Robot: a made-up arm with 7 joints. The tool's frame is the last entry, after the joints.
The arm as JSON. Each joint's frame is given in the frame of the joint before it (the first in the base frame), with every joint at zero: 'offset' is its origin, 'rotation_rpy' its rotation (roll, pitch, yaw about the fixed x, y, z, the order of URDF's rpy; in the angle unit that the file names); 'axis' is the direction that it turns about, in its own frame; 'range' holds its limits. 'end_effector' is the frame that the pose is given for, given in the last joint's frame.
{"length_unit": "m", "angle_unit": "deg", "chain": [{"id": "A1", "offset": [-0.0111, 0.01, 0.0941], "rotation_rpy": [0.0, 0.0, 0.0], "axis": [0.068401, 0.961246, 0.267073], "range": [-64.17, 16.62]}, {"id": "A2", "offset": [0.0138, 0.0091, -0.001], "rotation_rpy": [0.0, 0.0, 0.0], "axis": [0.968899, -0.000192, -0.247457], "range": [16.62, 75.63]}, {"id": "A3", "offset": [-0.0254, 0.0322, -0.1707], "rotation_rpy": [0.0, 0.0, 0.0], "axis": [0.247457, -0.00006, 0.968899], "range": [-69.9, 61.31]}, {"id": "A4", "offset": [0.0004, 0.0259, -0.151], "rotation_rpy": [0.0, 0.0, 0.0], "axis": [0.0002, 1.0, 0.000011], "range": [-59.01, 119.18]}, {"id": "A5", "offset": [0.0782, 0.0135, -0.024], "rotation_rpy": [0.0, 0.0, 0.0], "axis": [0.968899, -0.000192, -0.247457], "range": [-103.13, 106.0]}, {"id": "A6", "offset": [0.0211, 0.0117, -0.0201], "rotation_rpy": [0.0, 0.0, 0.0], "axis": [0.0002, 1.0, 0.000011], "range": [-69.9, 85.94]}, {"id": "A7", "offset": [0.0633, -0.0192, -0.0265], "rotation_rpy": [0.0, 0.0, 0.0], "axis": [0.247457, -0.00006, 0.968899], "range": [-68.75, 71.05]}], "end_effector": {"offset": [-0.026, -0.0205, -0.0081], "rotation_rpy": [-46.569, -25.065, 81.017]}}
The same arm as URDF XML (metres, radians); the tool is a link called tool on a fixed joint. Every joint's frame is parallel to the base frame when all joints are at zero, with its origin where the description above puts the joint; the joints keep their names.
<robot name="arm">
  <joint name="tool_fixed" type="fixed">
    <parent link="link7"/>
    <child link="tool"/>
    <origin xyz="-0.026 -0.0205 -0.0081" rpy="-0.8128 -0.4375 1.414"/>
  </joint>
  <joint name="A7" type="revolute">
    <parent link="link6"/>
    <child link="link7"/>
    <origin xyz="0.0633 -0.0192 -0.0265" rpy="0 0 0"/>
    <axis xyz="0.247497 -0.0001 0.968889"/>
    <limit lower="-1.1999" upper="1.2401"/>
  </joint>
  <joint name="A6" type="revolute">
    <parent link="link5"/>
    <child link="link6"/>
    <origin xyz="0.0211 0.0117 -0.0201" rpy="0 0 0"/>
    <axis xyz="0.0002 1 0"/>
    <limit lower="-1.22" upper="1.4999"/>
  </joint>
  <joint name="A5" type="revolute">
    <parent link="link4"/>
    <child link="link5"/>
    <origin xyz="0.0782 0.0135 -0.024" rpy="0 0 0"/>
    <axis xyz="0.968889 -0.0002 -0.247497"/>
    <limit lower="-1.8" upper="1.85"/>
  </joint>
  <joint name="A4" type="revolute">
    <parent link="link3"/>
    <child link="link4"/>
    <origin xyz="0.0004 0.0259 -0.151" rpy="0 0 0"/>
    <axis xyz="0.0002 1 0"/>
    <limit lower="-1.0299" upper="2.0801"/>
  </joint>
  <joint name="A3" type="revolute">
    <parent link="link2"/>
    <child link="link3"/>
    <origin xyz="-0.0254 0.0322 -0.1707" rpy="0 0 0"/>
    <axis xyz="0.247497 -0.0001 0.968889"/>
    <limit lower="-1.22" upper="1.0701"/>
  </joint>
  <joint name="A2" type="revolute">
    <parent link="link1"/>
    <child link="link2"/>
    <origin xyz="0.0138 0.0091 -0.001" rpy="0 0 0"/>
    <axis xyz="0.968889 -0.0002 -0.247497"/>
    <limit lower="0.2901" upper="1.32"/>
  </joint>
  <joint name="A1" type="revolute">
    <parent link="base_link"/>
    <child link="link1"/>
    <origin xyz="-0.0111 0.01 0.0941" rpy="0 0 0"/>
    <axis xyz="0.068403 0.961235 0.26711"/>
    <limit lower="-1.12" upper="0.2901"/>
  </joint>
  <link name="base_link"/>
  <link name="link1"/>
  <link name="link2"/>
  <link name="link3"/>
  <link name="link4"/>
  <link name="link5"/>
  <link name="link6"/>
  <link name="link7"/>
  <link name="tool"/>
</robot>

